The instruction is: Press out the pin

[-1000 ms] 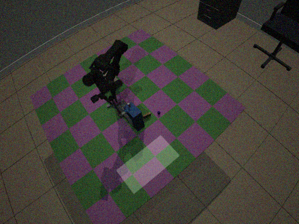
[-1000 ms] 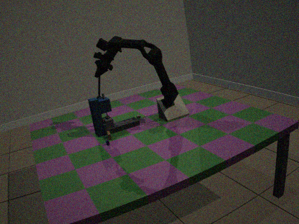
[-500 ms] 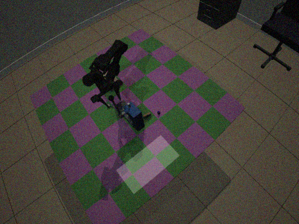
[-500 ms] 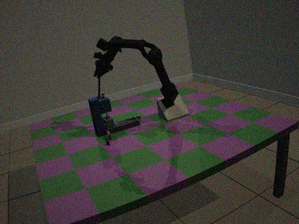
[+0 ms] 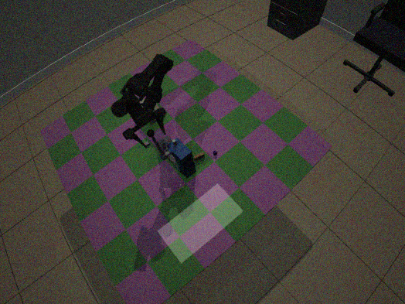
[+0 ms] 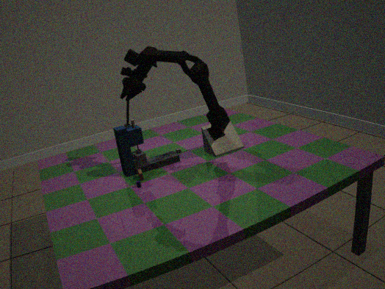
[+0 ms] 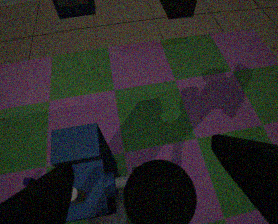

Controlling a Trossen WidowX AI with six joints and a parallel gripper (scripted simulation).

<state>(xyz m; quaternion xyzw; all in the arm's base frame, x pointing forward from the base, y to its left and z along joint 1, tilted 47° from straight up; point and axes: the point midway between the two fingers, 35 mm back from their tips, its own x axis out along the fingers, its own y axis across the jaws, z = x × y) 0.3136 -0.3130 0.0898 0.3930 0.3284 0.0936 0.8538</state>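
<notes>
Right now the thin lever is 1 cm behind my gripper tip, 1 cm to the left of it and 5 cm below it. The rest, counted from my gripper tip: small purple piece: 9 cm ahead, 24 cm to the left, 31 cm below; then small tan piece: 5 cm ahead, 16 cm to the left, 30 cm below.
</notes>
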